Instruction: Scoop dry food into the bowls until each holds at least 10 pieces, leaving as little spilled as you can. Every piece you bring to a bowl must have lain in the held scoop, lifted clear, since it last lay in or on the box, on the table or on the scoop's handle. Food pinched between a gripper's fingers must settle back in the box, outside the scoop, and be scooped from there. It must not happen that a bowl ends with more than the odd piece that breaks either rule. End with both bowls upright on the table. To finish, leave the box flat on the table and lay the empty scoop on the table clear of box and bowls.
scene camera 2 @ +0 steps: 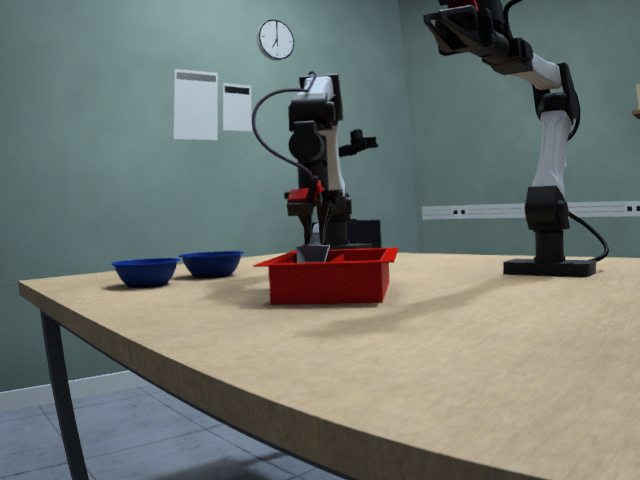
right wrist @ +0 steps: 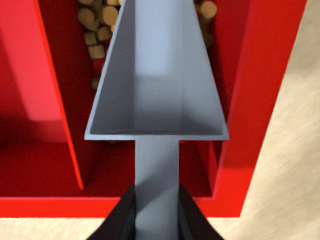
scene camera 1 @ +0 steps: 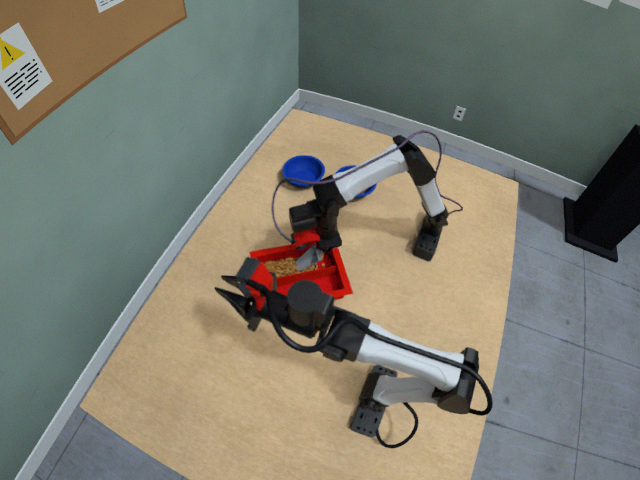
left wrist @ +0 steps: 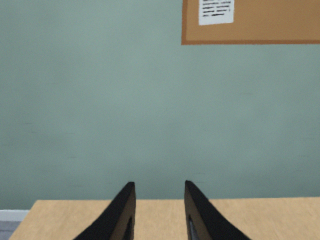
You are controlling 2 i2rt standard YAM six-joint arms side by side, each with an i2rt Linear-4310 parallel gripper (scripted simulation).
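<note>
Red box, grey scoop: in the pictures. My left gripper: in the pictures, left wrist view included. My right gripper: likewise in the pictures, right wrist view included.
</note>
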